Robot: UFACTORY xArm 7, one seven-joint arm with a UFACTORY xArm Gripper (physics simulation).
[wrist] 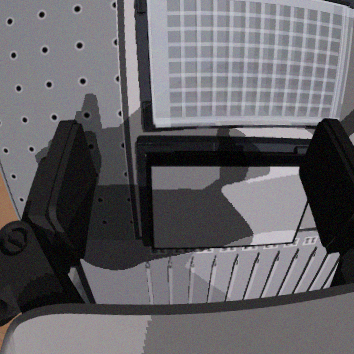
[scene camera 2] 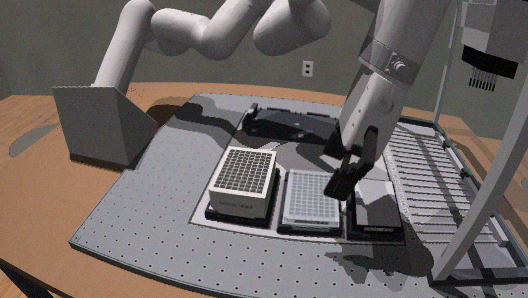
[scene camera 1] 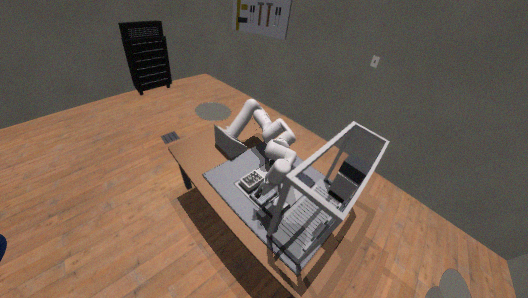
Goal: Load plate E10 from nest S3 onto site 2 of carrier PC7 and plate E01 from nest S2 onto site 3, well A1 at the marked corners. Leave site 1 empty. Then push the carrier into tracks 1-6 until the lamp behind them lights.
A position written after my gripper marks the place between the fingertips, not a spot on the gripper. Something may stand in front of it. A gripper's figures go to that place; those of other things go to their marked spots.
Labels:
My gripper (scene camera 2: 332, 175) is 0.41 m from the lens. A dark carrier (scene camera 2: 274, 123): 0.71 m from the lens. A tall white block (scene camera 2: 242, 185) is 0.45 m from the lens. The marked spots on the dark carrier and the tall white block are 0.29 m apart.

